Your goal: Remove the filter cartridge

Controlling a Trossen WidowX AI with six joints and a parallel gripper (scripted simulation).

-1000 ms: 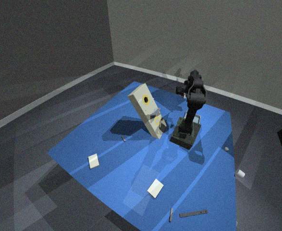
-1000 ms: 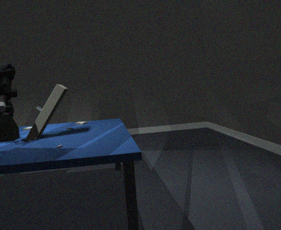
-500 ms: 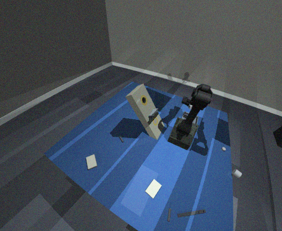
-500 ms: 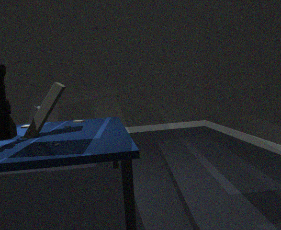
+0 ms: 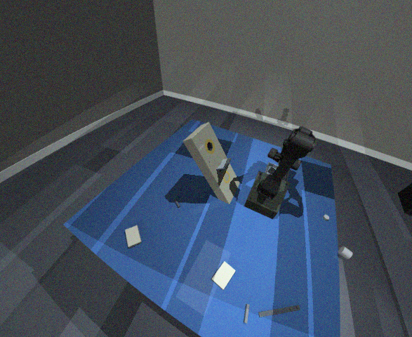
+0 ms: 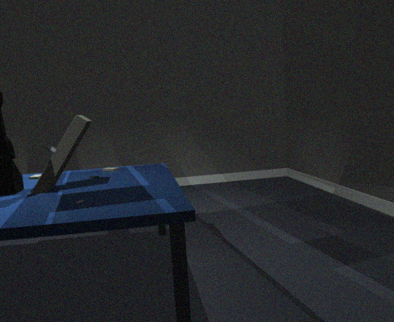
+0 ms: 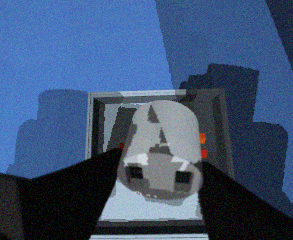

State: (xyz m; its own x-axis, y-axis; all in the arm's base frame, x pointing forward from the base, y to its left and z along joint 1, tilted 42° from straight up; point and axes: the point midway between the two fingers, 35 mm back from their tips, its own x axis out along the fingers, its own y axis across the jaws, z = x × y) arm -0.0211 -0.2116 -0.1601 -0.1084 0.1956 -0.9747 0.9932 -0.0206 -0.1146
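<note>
My gripper tip is right at the white round filter cartridge. The rest, counted from my gripper tip: grey ledge: 28 cm ahead, 30 cm to the left, 6 cm above.
</note>
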